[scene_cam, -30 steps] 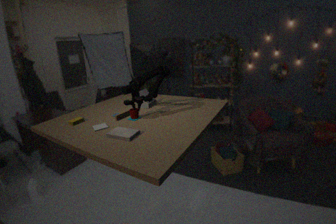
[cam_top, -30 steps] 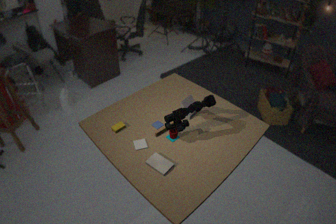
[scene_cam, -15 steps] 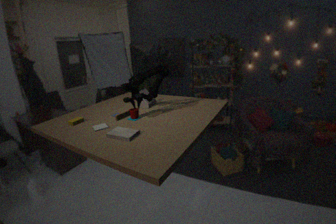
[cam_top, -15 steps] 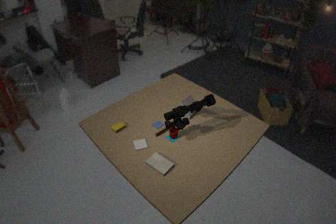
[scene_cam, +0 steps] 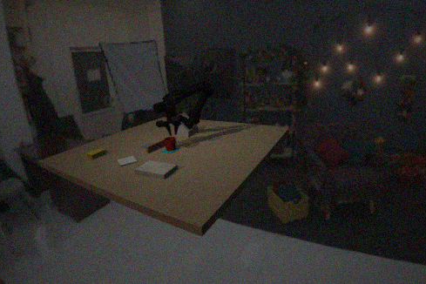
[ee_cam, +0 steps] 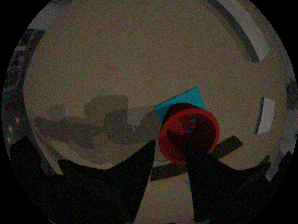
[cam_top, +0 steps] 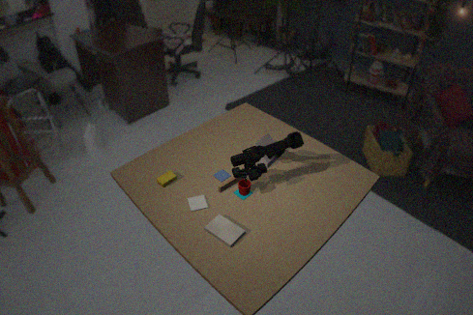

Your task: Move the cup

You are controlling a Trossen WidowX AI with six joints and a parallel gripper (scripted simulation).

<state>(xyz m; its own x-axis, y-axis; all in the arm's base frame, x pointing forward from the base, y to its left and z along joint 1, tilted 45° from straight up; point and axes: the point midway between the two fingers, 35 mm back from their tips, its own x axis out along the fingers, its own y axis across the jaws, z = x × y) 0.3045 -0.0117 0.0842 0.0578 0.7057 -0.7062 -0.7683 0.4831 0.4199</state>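
Right now the red cup is 5 cm below my gripper tip, 2 cm to the right of it and 2 cm ahead of it. Round my gripper tip: white card 25 cm ahead, 18 cm to the right, 9 cm below; wooden bar 12 cm to the right, 8 cm below; cyan pad 10 cm below, 2 cm to the right, 2 cm ahead.
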